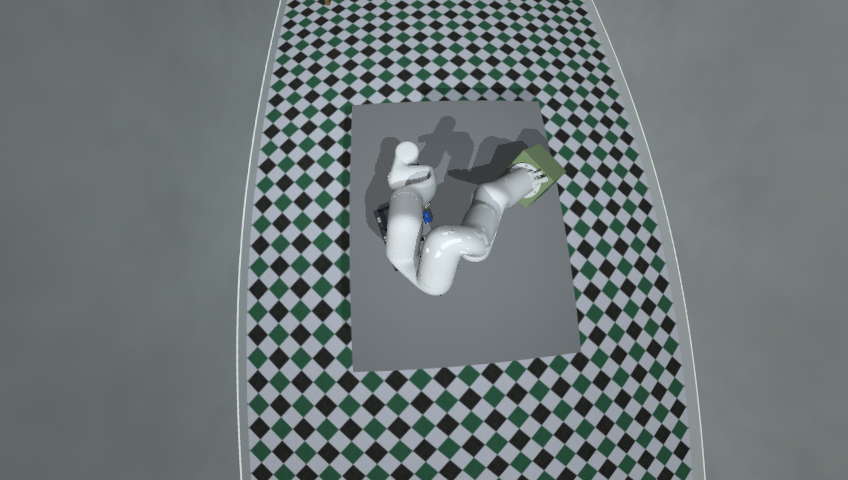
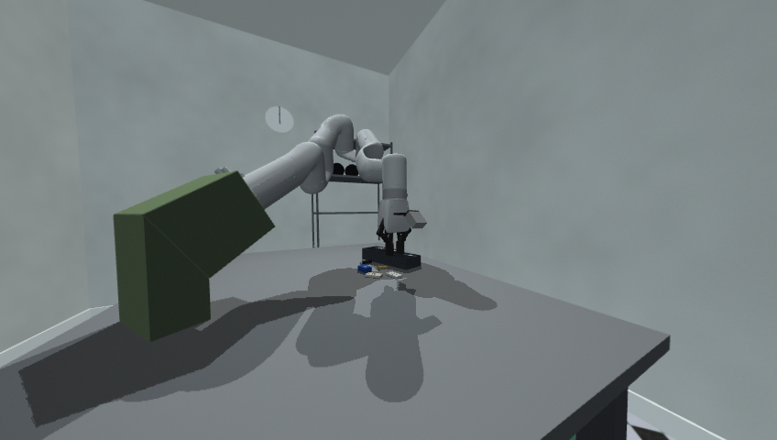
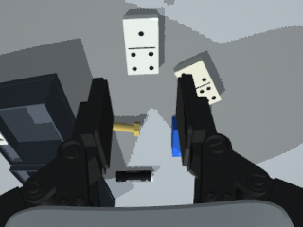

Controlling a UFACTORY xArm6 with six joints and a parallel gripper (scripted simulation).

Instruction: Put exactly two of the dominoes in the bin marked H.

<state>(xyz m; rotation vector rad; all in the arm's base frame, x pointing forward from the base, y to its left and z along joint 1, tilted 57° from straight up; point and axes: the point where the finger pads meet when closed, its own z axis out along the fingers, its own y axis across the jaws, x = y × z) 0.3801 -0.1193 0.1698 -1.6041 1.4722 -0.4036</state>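
My hand is 8 cm above the white domino and 1 cm to the right of it. Round my hand: cream domino 8 cm below, 6 cm behind, 3 cm to the left; yellow bolt 10 cm to the left, 8 cm below, 2 cm behind; blue block 10 cm to the left, 8 cm below, 8 cm behind.
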